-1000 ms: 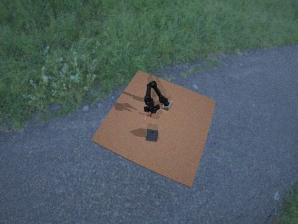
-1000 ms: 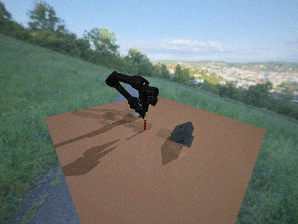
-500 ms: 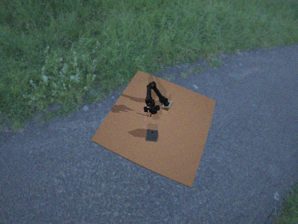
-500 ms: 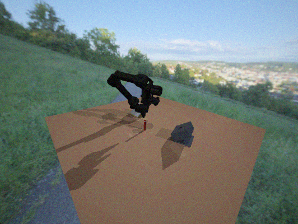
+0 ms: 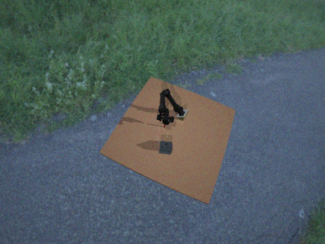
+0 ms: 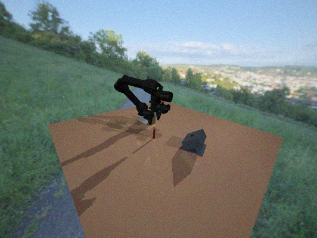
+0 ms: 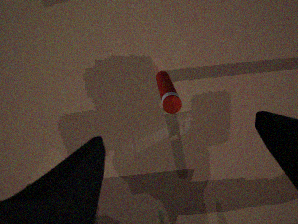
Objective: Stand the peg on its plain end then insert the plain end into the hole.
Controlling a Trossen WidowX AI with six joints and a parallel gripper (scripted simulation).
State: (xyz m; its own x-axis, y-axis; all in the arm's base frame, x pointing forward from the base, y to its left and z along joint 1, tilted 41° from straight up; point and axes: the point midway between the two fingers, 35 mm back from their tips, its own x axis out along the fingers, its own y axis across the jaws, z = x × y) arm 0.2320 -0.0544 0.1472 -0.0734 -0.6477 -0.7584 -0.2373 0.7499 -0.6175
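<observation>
Right now my gripper tip is 6 cm above the red peg. The rest, counted from my gripper tip: dark sloped panel 24 cm ahead, 12 cm to the left, 6 cm below.
</observation>
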